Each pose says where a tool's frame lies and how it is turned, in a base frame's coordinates. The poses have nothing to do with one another.
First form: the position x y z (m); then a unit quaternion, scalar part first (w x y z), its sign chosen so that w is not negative.
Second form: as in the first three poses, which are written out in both.
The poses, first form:
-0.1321 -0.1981 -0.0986 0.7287 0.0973 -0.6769 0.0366
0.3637 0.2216 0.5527 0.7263 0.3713 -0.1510 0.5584
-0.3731 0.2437 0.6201 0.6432 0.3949 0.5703 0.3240
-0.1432 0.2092 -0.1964 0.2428 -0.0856 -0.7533 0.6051
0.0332 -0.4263 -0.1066 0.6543 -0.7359 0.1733 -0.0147
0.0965 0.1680 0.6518 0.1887 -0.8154 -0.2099 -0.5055
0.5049 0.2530 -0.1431 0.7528 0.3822 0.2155 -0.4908
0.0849 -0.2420 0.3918 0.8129 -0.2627 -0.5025 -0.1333
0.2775 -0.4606 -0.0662 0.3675 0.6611 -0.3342 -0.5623
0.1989 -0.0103 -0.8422 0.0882 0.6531 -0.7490 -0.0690
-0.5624 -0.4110 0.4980 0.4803 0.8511 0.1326 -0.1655
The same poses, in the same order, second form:
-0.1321 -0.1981 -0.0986 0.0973 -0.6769 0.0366 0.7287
0.3637 0.2216 0.5527 0.3713 -0.1510 0.5584 0.7263
-0.3731 0.2437 0.6201 0.3949 0.5703 0.3240 0.6432
-0.1432 0.2092 -0.1964 -0.0856 -0.7533 0.6051 0.2428
0.0332 -0.4263 -0.1066 -0.7359 0.1733 -0.0147 0.6543
0.0965 0.1680 0.6518 -0.8154 -0.2099 -0.5055 0.1887
0.5049 0.2530 -0.1431 0.3822 0.2155 -0.4908 0.7528
0.0849 -0.2420 0.3918 -0.2627 -0.5025 -0.1333 0.8129
0.2775 -0.4606 -0.0662 0.6611 -0.3342 -0.5623 0.3675
0.1989 -0.0103 -0.8422 0.6531 -0.7490 -0.0690 0.0882
-0.5624 -0.4110 0.4980 0.8511 0.1326 -0.1655 0.4803

